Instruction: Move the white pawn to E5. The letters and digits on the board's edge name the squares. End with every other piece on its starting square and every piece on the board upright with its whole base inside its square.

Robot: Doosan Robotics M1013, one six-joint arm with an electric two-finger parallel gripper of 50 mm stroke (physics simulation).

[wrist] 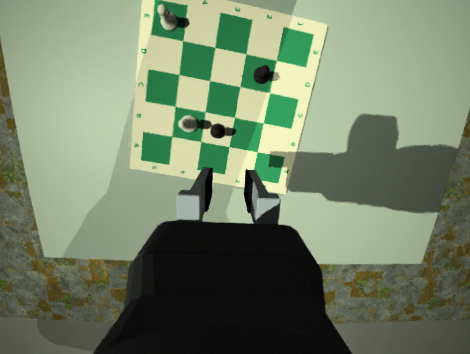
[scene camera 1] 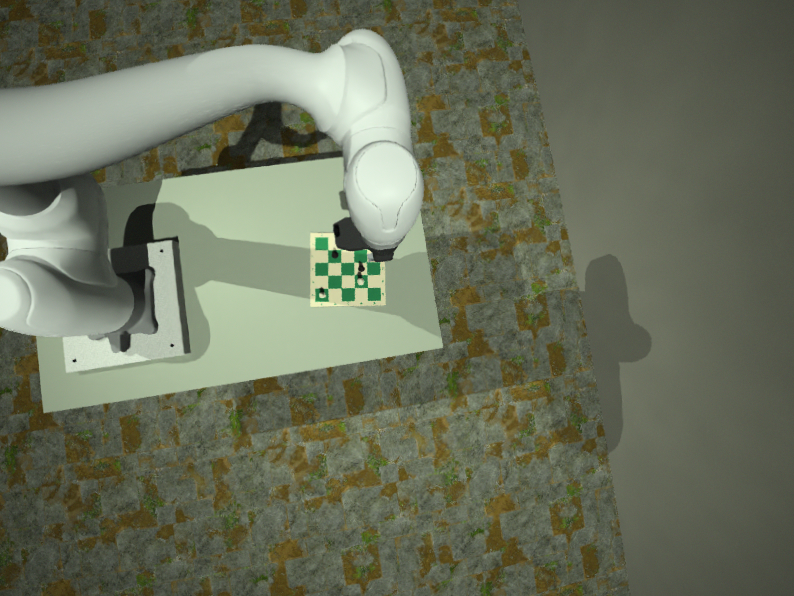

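Where they show: gripper, fingertip midpoint: [wrist: 228, 181] [scene camera 1: 371, 253]; arm's base at its link origin: [scene camera 1: 123, 304].
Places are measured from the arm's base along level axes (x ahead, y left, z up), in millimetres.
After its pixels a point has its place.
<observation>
The white pawn [scene camera 1: 321, 292] {x 541, y -23, z -18 mm} [wrist: 168, 18] {x 545, y -28, z -9 mm} stands upright on the green corner square E5 of the board [scene camera 1: 348, 304] {x 615, y -66, z -23 mm} [wrist: 134, 150] {x 698, y -73, z -23 mm}. A second white piece [scene camera 1: 361, 280] {x 661, y -4, z 14 mm} [wrist: 188, 123] {x 656, y 3, z 13 mm} stands on B4; its type is hard to tell from above. A black piece [scene camera 1: 361, 267] {x 665, y 34, z 7 mm} [wrist: 218, 131] {x 662, y 37, z 8 mm} with a round top stands beside it on B3. Another black piece [scene camera 1: 334, 254] {x 592, y 79, z 6 mm} [wrist: 261, 74] {x 594, y 81, z -1 mm} stands on D2. My gripper [wrist: 228, 181] {x 697, y 52, z 94 mm} is partly open and empty, above the board's row A edge, away from the pawn. In the scene view the arm hides its fingertips and part of the board.
The pale table top [scene camera 1: 256, 333] {x 343, y -121, z -29 mm} [wrist: 395, 235] {x 800, y 333, z -29 mm} extends around the board. The arm's base plate [scene camera 1: 168, 301] {x 123, y -5, z 0 mm} stands at the table's left in the scene view. The arm's shadow falls across the table and partly over the board. The patterned floor [scene camera 1: 256, 500] lies beyond the table edges.
</observation>
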